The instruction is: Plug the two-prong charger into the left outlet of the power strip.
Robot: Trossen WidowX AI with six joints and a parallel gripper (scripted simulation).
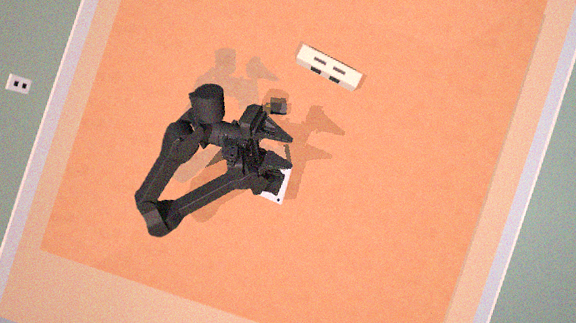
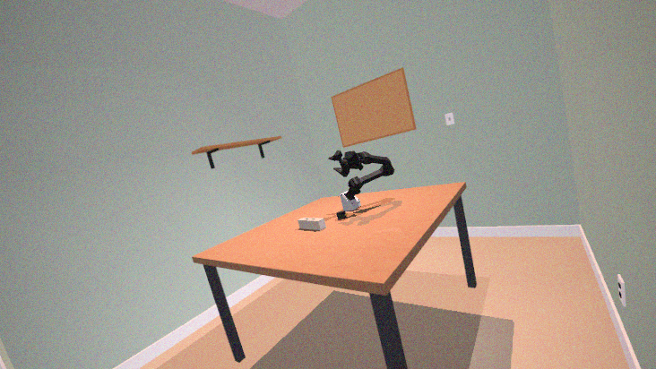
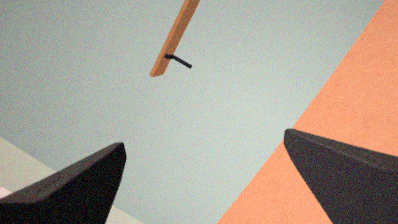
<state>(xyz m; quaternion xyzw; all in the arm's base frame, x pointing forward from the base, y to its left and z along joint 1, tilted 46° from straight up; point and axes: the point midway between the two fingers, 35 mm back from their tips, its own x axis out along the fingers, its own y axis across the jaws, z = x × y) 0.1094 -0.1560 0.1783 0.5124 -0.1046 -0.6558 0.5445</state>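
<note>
The black two-prong charger is 320 mm below my gripper tip, 120 mm ahead of it and 110 mm to the left of it.
</note>
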